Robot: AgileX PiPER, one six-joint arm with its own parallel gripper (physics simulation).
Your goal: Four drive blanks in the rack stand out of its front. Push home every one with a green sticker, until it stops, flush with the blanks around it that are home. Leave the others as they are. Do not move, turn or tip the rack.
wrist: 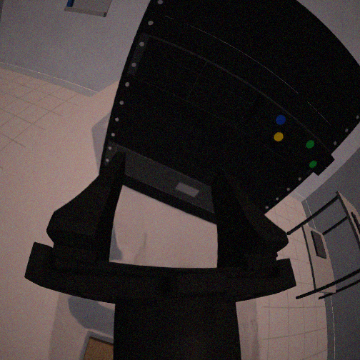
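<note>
The rack (pixel 200 115) is a large black box, seen tilted across the upper part of the wrist view. A blue sticker (pixel 280 120) and a yellow sticker (pixel 278 136) sit close together on its right part. Two green stickers (pixel 310 144) (pixel 313 164) are further right, near its right edge, where a dark corner juts past the edge line. The blanks are so dark that their outlines and how far they stand out are hard to tell. My gripper (pixel 171 169) is open and empty, its fingertips overlapping the rack's lower part in view, left of the stickers; contact cannot be told.
A grey strip with a light label (pixel 187 189) runs along the rack's lower edge. A black-framed stand (pixel 309 257) is at the right. A light panel (pixel 88 7) is on the wall at the top left. A brown thing (pixel 98 349) shows at the bottom.
</note>
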